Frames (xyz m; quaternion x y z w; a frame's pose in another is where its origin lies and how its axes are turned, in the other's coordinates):
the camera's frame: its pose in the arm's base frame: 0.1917 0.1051 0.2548 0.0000 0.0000 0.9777 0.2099
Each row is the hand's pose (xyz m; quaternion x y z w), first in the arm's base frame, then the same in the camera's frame.
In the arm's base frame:
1: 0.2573 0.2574 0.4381 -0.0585 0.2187 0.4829 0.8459
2: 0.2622 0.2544 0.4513 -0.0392 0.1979 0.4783 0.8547
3: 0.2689 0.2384 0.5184 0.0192 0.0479 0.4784 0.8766
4: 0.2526 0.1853 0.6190 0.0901 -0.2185 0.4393 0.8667
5: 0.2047 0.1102 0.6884 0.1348 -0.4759 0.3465 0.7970
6: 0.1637 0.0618 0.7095 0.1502 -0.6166 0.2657 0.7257
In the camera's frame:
1: 0.0027 -0.1658 0.1833 0.2015 0.1031 -0.7257 0.6497
2: -0.0030 -0.1651 0.1965 0.1853 0.0799 -0.7353 0.6471
3: -0.0157 -0.1532 0.2636 0.0509 -0.0087 -0.7567 0.6518
4: -0.0226 -0.0981 0.3642 -0.1947 -0.1340 -0.7552 0.6114
5: -0.0098 -0.0100 0.4336 -0.4370 -0.2317 -0.7065 0.5061
6: 0.0078 0.0510 0.4547 -0.5713 -0.2763 -0.6538 0.4121

